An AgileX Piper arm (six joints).
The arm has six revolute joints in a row. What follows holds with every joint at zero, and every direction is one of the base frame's. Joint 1 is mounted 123 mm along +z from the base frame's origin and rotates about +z. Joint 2 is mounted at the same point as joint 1 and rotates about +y. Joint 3 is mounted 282.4 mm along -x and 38.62 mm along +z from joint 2 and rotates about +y. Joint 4 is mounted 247.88 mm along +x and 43.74 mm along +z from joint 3 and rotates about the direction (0.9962, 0, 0.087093). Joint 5 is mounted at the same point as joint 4 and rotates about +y. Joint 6 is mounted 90.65 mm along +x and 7.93 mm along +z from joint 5 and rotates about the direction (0.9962, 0, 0.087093). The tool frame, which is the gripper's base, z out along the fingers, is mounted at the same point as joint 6; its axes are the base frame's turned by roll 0, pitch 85.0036 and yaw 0 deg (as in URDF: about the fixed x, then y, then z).
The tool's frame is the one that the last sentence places.
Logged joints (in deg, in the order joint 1, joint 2, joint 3, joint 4, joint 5, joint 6), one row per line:
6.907, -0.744, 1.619, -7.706, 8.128, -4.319
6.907, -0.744, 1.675, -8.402, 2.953, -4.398
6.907, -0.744, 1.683, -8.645, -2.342, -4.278
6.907, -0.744, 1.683, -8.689, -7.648, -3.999
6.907, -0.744, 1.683, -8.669, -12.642, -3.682
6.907, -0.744, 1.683, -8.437, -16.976, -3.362
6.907, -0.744, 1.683, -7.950, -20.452, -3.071
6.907, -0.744, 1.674, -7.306, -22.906, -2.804
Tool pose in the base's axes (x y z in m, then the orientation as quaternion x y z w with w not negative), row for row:
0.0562, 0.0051, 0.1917, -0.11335, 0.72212, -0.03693, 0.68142
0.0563, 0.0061, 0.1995, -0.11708, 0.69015, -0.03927, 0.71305
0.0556, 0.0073, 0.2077, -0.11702, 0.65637, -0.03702, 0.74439
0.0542, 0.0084, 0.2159, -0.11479, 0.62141, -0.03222, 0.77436
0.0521, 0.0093, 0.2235, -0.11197, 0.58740, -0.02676, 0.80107
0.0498, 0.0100, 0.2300, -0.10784, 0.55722, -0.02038, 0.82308
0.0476, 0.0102, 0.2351, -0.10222, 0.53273, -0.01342, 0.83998
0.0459, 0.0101, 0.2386, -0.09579, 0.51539, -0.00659, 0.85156
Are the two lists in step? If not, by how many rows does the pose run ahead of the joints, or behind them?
They are in step.
